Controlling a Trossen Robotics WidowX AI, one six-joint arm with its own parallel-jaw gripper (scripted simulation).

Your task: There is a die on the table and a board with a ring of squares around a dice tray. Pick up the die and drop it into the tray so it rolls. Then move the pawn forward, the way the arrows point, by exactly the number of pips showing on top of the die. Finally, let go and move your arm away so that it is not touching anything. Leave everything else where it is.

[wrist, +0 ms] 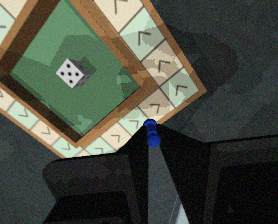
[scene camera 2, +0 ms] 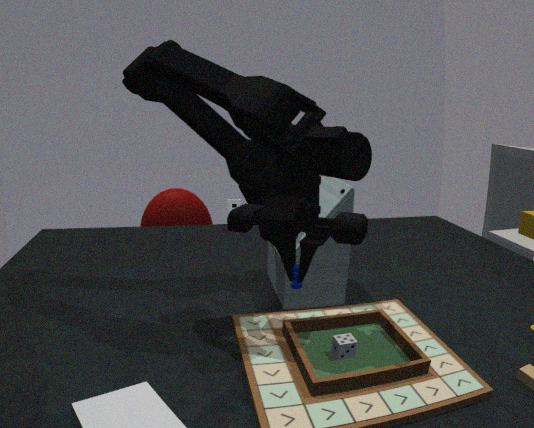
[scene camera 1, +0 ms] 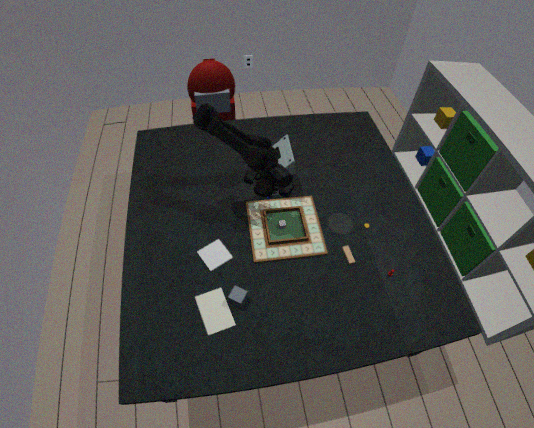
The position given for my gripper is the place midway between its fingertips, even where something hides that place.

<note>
My gripper [scene camera 2: 296, 281] carries a blue pawn.
My gripper shows as well in the wrist view [wrist: 150, 128].
</note>
